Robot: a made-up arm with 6 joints.
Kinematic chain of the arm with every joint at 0, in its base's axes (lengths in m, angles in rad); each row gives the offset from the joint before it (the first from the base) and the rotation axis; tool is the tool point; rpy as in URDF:
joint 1: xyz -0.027 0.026 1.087 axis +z
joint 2: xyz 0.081 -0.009 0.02 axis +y
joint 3: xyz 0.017 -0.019 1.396 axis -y
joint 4: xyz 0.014 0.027 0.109 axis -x
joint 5: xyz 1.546 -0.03 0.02 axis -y
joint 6: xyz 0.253 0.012 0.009 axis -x
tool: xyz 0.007 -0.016 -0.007 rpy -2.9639 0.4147 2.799
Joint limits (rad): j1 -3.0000..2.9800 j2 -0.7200..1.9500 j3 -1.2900..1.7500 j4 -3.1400..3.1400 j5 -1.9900..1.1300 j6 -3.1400..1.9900
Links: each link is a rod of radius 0.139 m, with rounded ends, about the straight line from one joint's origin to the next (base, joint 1, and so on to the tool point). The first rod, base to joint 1, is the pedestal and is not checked.
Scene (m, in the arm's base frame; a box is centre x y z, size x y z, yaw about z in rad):
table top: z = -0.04
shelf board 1: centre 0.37 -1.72 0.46 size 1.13 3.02 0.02 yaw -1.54
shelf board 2: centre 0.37 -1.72 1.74 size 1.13 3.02 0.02 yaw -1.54
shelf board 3: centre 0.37 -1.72 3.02 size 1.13 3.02 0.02 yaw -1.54
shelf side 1: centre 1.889 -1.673 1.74 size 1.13 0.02 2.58 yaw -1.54
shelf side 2: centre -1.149 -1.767 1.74 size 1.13 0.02 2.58 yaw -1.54
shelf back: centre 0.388 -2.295 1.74 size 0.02 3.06 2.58 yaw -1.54
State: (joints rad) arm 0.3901 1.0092 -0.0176 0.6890 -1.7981 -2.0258
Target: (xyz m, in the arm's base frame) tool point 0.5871 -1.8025 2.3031
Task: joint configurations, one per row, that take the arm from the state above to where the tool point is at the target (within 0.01 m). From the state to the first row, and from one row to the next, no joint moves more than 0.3 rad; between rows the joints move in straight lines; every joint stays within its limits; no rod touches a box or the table.
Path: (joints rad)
1: 0.1895 0.7417 0.0823 0.7121 -1.8455 -2.0567
2: -0.0111 0.4743 0.1821 0.7351 -1.8930 -2.0877
3: -0.2117 0.2068 0.2820 0.7582 -1.9404 -2.1186
4: -0.4480 0.2178 0.2557 0.7761 -1.9197 -2.0928
5: -0.6843 0.2289 0.2293 0.7940 -1.8990 -2.0671
6: -0.9207 0.2400 0.2030 0.8119 -1.8784 -2.0413
7: -1.1570 0.2510 0.1767 0.8298 -1.8577 -2.0156

